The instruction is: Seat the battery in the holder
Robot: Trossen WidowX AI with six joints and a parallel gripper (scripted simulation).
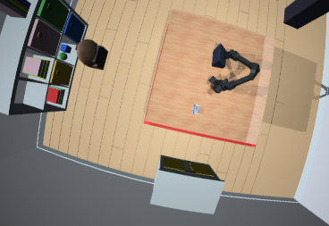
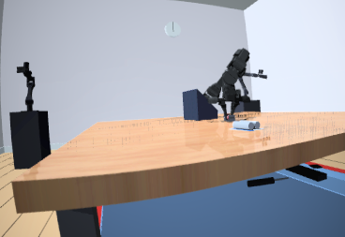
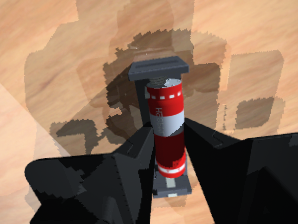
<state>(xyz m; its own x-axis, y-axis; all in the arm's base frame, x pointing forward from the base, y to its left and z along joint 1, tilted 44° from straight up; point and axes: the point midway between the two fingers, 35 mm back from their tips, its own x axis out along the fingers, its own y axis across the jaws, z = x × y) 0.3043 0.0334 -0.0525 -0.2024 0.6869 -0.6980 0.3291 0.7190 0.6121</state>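
My gripper tip is now 1 cm below the battery.
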